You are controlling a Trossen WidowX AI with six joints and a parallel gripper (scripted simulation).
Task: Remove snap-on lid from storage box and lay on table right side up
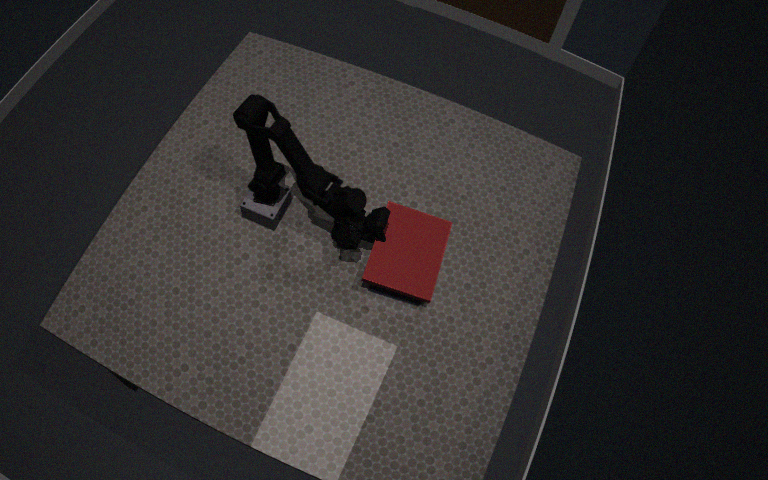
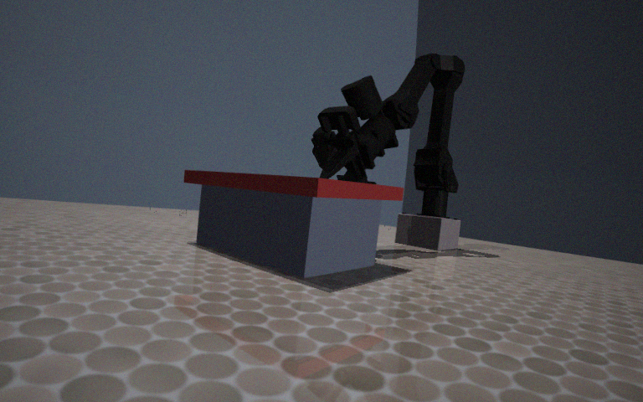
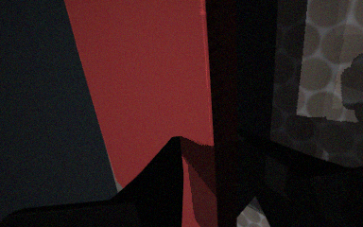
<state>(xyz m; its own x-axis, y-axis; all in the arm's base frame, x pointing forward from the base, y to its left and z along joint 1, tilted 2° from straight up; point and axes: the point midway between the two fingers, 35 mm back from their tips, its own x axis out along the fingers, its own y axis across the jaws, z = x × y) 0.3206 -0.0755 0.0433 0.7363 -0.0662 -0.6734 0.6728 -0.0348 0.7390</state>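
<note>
Right now the flat red lid is 80 mm ahead of my gripper tip and 10 mm to the right of it. Also, from my gripper tip: blue-grey storage box 80 mm ahead, 50 mm below, 10 mm to the right.
</note>
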